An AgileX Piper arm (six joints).
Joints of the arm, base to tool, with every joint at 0 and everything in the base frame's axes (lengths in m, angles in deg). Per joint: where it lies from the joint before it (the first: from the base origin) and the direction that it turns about. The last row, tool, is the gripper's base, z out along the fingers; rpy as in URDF.
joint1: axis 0 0 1 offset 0 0 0.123
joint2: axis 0 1 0 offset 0 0 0
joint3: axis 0 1 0 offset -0.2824 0 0.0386
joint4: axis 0.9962 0 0.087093 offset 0.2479 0 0.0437
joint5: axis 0 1 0 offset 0 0 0
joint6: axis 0.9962 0 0.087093 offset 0.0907 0 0.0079
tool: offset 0 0 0 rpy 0 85.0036 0
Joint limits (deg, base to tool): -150..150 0..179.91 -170..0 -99.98..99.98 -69.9..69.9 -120..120
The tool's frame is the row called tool.
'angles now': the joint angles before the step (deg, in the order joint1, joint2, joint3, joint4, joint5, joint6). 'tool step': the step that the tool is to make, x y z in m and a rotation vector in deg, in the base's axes. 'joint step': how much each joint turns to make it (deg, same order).
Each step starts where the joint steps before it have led.
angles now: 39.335 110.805 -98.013 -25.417 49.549 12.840
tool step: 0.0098 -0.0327 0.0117 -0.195 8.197 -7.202
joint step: -4.801 0.012 -4.404 6.658 10.970 -2.879
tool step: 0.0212 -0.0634 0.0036 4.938 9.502 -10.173
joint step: -10.635 -0.066 -2.244 10.221 7.759 -2.978
